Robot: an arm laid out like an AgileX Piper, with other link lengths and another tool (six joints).
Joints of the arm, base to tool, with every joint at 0 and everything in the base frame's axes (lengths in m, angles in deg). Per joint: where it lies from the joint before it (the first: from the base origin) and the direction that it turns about. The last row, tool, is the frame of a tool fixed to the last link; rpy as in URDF.
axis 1: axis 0 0 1 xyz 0 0 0.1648
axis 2: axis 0 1 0 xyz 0 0 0
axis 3: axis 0 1 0 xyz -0.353 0 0.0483
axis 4: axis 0.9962 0 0.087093 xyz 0.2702 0 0.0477
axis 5: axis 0 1 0 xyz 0 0 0
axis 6: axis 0.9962 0 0.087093 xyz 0.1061 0 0.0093
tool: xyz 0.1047 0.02 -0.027 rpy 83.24 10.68 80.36
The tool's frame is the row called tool.
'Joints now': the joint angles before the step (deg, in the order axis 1, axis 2, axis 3, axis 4, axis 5, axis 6). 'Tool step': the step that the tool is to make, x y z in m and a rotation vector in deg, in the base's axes. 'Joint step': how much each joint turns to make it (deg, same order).
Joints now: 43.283 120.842 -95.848 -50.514 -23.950 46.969
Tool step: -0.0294 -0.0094 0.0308 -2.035 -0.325 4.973
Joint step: -0.134 -4.676 0.384 -18.406 -1.011 16.691
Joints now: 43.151 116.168 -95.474 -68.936 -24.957 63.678
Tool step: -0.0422 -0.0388 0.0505 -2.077 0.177 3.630
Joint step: -1.241 -9.740 3.762 -19.148 -2.895 18.600
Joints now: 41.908 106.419 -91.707 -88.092 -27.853 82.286
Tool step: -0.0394 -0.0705 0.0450 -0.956 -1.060 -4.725
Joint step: -1.753 -14.484 10.113 -9.809 2.919 9.808
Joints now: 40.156 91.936 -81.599 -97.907 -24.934 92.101
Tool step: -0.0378 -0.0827 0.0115 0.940 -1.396 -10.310
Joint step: -1.357 -16.029 15.311 -0.169 8.980 0.837
